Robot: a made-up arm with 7 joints.
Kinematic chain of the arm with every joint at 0, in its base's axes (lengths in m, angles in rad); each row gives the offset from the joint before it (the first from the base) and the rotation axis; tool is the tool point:
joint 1: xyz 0 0 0.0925 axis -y
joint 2: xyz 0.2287 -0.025 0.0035 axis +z
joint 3: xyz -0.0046 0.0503 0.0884 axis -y
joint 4: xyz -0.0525 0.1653 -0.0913 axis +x
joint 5: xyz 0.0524 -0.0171 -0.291 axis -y
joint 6: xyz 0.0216 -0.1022 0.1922 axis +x
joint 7: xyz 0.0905 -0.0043 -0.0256 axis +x
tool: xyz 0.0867 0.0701 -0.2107
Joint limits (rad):
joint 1: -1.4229..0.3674
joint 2: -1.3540..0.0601
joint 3: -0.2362..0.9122
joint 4: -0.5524..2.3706
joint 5: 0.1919..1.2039
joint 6: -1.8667..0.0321
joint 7: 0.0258..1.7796
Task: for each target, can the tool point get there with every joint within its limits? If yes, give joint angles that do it. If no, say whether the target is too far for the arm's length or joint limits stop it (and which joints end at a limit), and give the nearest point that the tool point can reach.
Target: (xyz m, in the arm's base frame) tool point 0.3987 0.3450 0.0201
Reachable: yes | joints -0.1891 -0.0494 0.2265 1.8467 0.8616 -1.6447 1.6459
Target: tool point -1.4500 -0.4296 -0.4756
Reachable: no: too far | nearest point -0.3276 -0.1098 -0.3800 | short by 1.171 m
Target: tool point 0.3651 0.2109 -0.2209
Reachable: yes | joints -0.6423 -0.3179 0.3400 -0.0708 0.4391 -0.1817 1.3250
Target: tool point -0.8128 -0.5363 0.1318
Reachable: no: joint limits stop it (at a limit: joint 1, joint 2, joint 5, joint 7) | nearest point -0.2484 -0.2025 -0.1779 | short by 0.725 m
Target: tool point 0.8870 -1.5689 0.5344
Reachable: no: too far | nearest point 0.5722 -0.4327 0.2717 | short by 1.208 m
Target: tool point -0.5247 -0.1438 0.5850
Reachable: no: joint limits stop it (at a limit: joint 1, joint 2, joint 3, joint 4, joint 5, joint 7) | nearest point 0.0184 -0.1163 0.3581 | short by 0.589 m
